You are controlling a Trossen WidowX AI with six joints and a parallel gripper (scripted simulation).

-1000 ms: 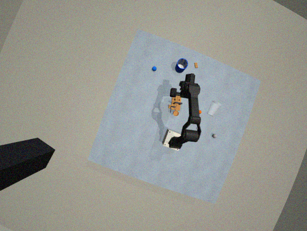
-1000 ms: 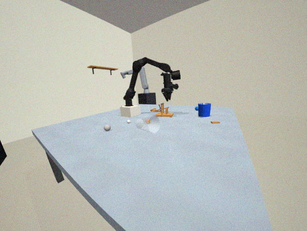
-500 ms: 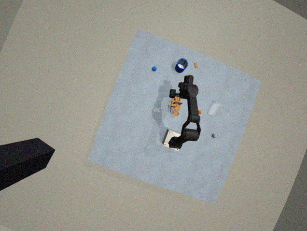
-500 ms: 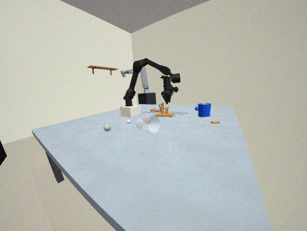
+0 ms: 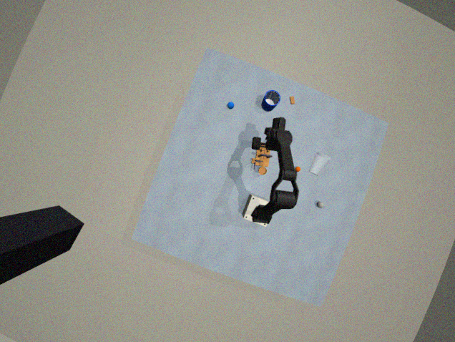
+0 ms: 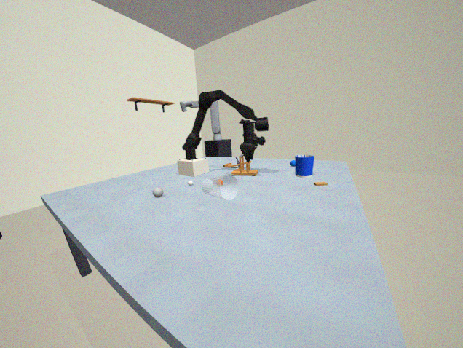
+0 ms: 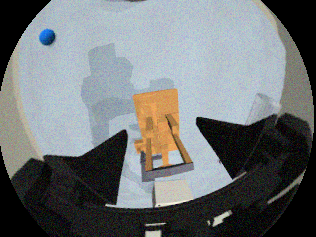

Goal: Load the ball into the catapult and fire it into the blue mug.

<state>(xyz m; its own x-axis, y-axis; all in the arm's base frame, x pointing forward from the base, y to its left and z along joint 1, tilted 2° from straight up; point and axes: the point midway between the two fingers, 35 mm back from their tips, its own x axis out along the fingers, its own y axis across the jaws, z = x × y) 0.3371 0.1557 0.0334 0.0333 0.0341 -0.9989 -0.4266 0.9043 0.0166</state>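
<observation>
The orange ball lies 10 mm ahead of my gripper tip, 240 mm to the right of it and 60 mm below it. The rest, counted from my gripper tip: blue ball: 120 mm ahead, 310 mm to the left, 60 mm below; then blue mug: 250 mm ahead, 120 mm to the left, 50 mm below; then wooden catapult: 70 mm behind, 20 mm to the right, 20 mm below.
</observation>
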